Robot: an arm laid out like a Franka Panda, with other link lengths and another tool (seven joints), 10 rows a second.
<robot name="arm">
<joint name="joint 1" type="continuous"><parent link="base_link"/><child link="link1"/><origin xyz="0 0 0.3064"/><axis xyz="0 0 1"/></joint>
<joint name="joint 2" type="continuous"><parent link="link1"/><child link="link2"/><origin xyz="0 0 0" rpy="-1.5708 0 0"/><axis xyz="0 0 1"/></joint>
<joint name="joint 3" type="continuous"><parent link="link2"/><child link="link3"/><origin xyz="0 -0.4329 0" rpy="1.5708 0 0"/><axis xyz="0 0 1"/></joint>
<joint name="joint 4" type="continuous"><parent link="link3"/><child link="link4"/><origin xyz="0.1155 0 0" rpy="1.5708 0 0"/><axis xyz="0 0 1"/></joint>
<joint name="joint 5" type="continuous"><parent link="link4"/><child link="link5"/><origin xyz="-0.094 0.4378 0" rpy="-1.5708 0 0"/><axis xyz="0 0 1"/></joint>
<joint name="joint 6" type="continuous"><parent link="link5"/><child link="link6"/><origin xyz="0 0 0" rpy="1.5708 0 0"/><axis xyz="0 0 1"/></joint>
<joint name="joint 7" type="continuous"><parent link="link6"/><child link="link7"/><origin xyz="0.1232 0 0" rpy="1.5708 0 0"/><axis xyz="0 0 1"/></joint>
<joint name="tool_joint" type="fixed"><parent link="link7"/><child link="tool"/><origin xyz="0.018 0.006 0.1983" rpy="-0.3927 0 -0.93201"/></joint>
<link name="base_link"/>
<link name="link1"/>
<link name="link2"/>
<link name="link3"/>
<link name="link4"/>
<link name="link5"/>
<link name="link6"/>
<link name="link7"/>
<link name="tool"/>
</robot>
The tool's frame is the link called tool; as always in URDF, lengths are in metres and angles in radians. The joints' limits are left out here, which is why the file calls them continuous.
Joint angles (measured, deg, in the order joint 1, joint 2, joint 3, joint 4, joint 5, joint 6, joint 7), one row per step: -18.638 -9.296 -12.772 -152.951 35.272 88.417 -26.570; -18.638 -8.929 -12.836 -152.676 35.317 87.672 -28.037; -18.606 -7.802 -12.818 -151.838 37.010 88.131 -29.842; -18.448 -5.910 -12.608 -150.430 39.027 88.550 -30.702; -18.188 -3.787 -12.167 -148.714 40.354 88.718 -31.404; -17.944 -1.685 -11.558 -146.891 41.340 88.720 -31.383; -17.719 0.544 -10.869 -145.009 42.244 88.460 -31.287; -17.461 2.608 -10.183 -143.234 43.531 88.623 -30.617; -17.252 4.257 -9.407 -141.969 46.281 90.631 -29.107; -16.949 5.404 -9.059 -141.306 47.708 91.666 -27.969; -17.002 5.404 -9.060 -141.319 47.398 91.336 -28.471; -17.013 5.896 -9.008 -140.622 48.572 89.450 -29.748; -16.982 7.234 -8.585 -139.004 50.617 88.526 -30.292
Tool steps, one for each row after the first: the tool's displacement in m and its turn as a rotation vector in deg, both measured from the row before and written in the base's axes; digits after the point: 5 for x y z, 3 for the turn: 0.00031 0.00098 0.00076 1.016 -0.833 0.800; 0.01175 -0.00189 -0.00108 0.890 -1.887 -0.753; 0.01628 -0.00204 -0.00304 0.732 -0.897 -1.110; 0.01610 -0.00120 -0.00409 0.440 -0.507 -0.191; 0.01557 -0.00022 -0.00428 0.201 0.171 0.016; 0.01509 0.00128 -0.00508 0.409 0.416 0.226; 0.01641 0.00162 -0.00533 0.154 0.584 -0.437; 0.02112 0.00029 -0.00673 -0.691 0.326 -2.662; 0.01049 0.00141 -0.00597 -0.310 0.792 -1.399; -0.00165 0.00038 0.00021 0.222 -0.248 0.538; 0.00463 0.00529 0.00504 2.252 -0.978 0.318; 0.01568 0.00348 0.00221 1.625 -0.920 -0.647
